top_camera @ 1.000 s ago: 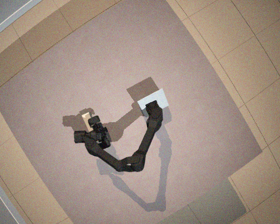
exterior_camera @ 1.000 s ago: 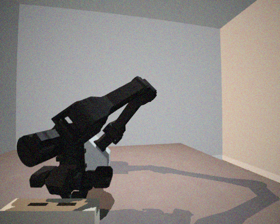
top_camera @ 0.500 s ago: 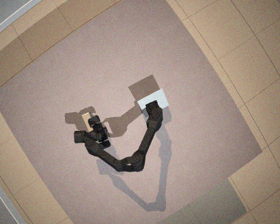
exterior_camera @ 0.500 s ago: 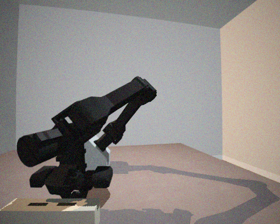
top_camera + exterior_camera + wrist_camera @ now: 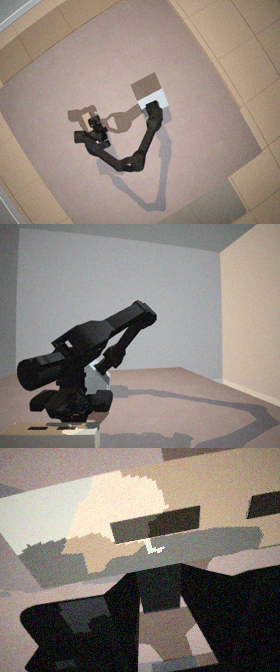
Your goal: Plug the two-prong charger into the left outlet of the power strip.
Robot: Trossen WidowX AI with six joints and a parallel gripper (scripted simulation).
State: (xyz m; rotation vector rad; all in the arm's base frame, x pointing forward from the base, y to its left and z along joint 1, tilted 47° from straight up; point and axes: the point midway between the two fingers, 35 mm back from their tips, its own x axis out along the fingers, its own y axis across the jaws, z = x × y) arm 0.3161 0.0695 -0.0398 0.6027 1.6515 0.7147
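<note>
Right now my gripper tip is 2 cm short of the two-prong charger and 1 cm below it.
</note>
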